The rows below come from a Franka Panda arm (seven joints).
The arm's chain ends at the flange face. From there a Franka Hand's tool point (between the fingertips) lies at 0.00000 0.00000 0.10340 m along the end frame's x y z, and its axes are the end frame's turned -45 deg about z.
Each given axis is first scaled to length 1.
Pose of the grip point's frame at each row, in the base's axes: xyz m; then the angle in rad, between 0 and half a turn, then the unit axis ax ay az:
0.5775, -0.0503, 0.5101, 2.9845, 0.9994, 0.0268, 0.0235
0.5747, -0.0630, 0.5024, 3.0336, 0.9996, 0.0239, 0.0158
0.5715, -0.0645, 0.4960, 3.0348, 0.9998, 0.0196, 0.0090
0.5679, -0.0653, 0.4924, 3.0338, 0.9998, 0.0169, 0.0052
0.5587, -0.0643, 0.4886, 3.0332, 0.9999, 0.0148, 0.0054
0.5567, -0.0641, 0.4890, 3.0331, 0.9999, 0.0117, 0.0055
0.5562, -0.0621, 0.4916, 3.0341, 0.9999, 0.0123, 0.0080
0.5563, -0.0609, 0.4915, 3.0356, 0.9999, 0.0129, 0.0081
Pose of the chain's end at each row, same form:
0.5722, -0.0343, 0.6121, 3.0145, 0.9326, -0.3573, 0.0518
0.5712, -0.0519, 0.6051, 3.0539, 0.9322, -0.3603, 0.0353
0.5694, -0.0535, 0.5988, 3.0498, 0.9308, -0.3644, 0.0288
0.5666, -0.0542, 0.5952, 3.0460, 0.9299, -0.3669, 0.0254
0.5574, -0.0531, 0.5914, 3.0456, 0.9291, -0.3688, 0.0257
0.5554, -0.0529, 0.5918, 3.0456, 0.9280, -0.3717, 0.0259
0.5544, -0.0510, 0.5944, 3.0484, 0.9282, -0.3711, 0.0280
0.5545, -0.0500, 0.5943, 3.0499, 0.9284, -0.3706, 0.0278

